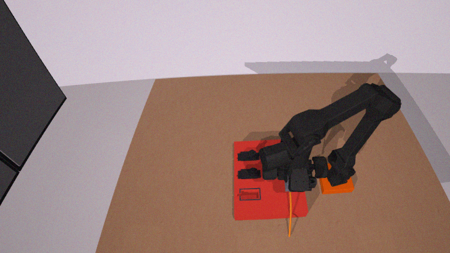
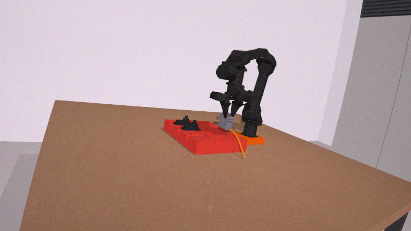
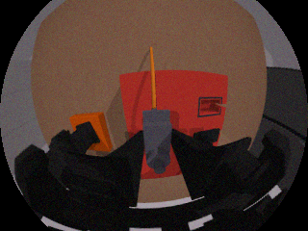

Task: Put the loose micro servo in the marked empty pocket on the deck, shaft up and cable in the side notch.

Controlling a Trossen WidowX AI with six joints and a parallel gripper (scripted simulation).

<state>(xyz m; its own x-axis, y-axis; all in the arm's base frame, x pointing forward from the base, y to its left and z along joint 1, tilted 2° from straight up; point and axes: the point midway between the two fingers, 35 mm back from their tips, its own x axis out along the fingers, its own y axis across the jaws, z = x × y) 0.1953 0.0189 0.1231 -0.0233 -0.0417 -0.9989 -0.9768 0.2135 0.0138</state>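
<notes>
My gripper tip is now 10 cm above the red deck, 7 cm to the left of it and 1 cm short of it.
</notes>
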